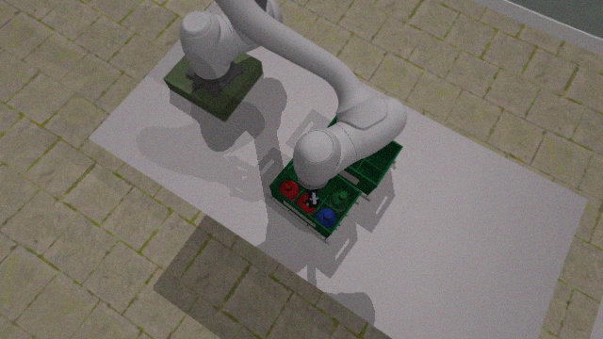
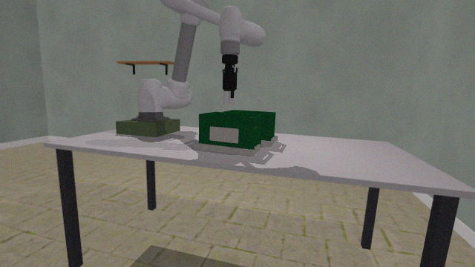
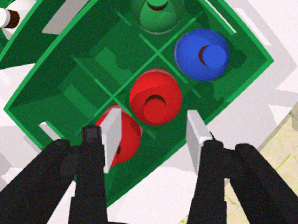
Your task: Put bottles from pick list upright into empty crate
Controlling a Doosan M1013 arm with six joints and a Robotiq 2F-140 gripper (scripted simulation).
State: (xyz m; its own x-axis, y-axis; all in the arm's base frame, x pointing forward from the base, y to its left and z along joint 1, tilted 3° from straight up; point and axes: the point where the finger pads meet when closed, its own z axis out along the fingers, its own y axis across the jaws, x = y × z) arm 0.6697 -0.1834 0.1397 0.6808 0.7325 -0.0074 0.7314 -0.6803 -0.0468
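Now: the blue bottle 90 mm ahead of my hand and 170 mm below it. The rest, counted from my hand: green-capped bottle 90 mm ahead, 90 mm to the left, 170 mm below; pick list 30 mm ahead, 430 mm to the left, 250 mm below; white-capped bottle 70 mm behind, 220 mm to the left, 170 mm below.
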